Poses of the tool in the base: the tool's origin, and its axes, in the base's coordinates. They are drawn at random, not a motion.
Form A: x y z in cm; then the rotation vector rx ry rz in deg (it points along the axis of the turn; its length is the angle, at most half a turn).
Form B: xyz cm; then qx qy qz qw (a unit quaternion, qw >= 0). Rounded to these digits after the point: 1 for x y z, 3 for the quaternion.
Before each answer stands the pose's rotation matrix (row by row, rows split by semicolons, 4 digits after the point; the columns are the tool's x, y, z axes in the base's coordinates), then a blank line. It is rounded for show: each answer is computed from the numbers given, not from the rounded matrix.
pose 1, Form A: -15.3, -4.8, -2.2, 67.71, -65.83, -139.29
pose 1, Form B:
-0.6588 -0.1435 -0.7385; -0.4796 -0.6763 0.5591; -0.5797 0.7225 0.3767

-15.3, -4.8, -2.2, 0.400, -0.389, -0.823, 0.102
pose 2, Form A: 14.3, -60.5, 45.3, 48.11, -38.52, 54.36
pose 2, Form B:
0.4322 -0.8924 -0.1298; 0.4183 0.3259 -0.8479; 0.7989 0.3121 0.5141

14.3, -60.5, 45.3, 0.385, -0.308, 0.435, 0.754
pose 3, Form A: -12.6, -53.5, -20.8, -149.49, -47.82, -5.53
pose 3, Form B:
0.8195 0.5705 -0.0544; 0.5430 -0.7428 0.3918; 0.1831 -0.3506 -0.9185

-12.6, -53.5, -20.8, -0.933, -0.298, -0.035, 0.199
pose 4, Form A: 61.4, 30.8, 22.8, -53.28, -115.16, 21.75
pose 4, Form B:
-0.3473 0.4701 -0.8114; 0.7337 0.6751 0.0771; 0.5841 -0.5685 -0.5794

61.4, 30.8, 22.8, -0.373, -0.807, 0.152, 0.433
